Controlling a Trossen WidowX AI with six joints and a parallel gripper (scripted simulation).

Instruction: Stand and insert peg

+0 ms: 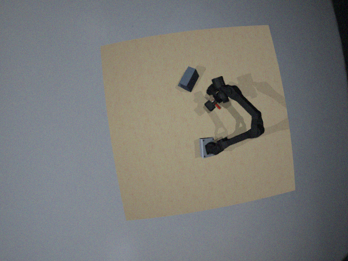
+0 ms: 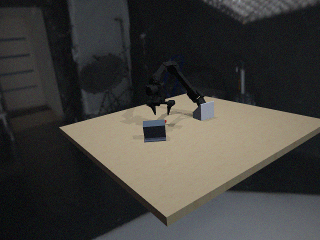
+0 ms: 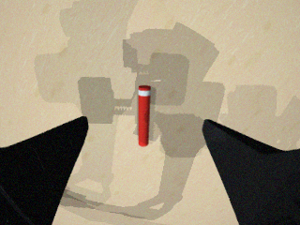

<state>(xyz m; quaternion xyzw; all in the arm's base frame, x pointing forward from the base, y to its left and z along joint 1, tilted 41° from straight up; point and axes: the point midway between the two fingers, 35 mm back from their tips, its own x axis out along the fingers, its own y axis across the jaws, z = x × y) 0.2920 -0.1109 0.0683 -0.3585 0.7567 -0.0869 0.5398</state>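
Now: gripper tip 10 mm past the red peg and 70 mm above it. From my gripper tip the other things lie so: sloped panel 180 mm ahead, 120 mm to the left, 20 mm below.
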